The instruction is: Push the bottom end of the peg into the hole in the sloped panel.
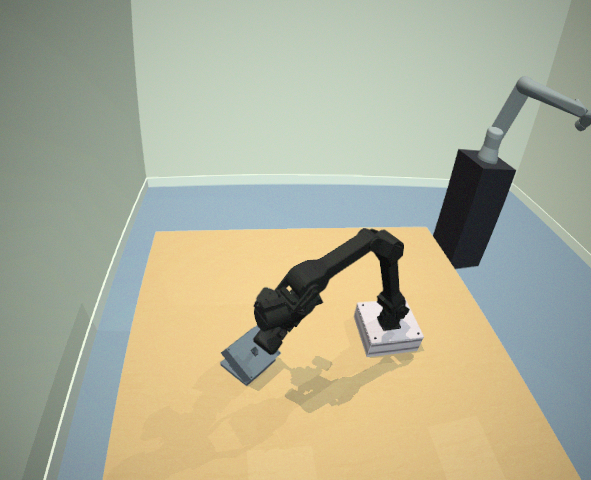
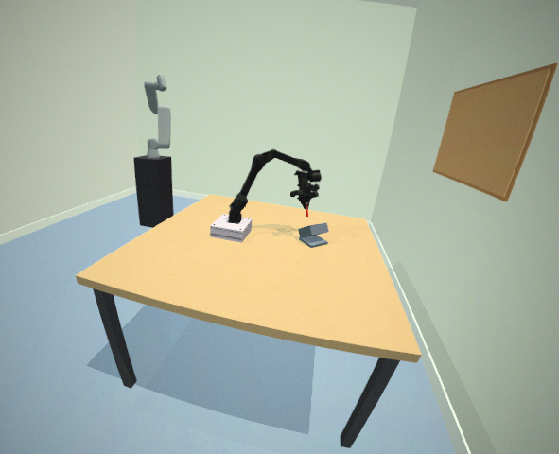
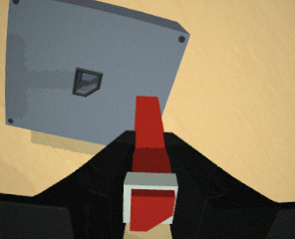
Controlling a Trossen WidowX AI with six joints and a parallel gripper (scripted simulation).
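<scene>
The grey sloped panel lies 60 mm ahead of my gripper tip, 10 mm to the right of it and 110 mm below it. The rest, counted from my gripper tip: red peg: 10 mm to the left, 10 mm above.
</scene>
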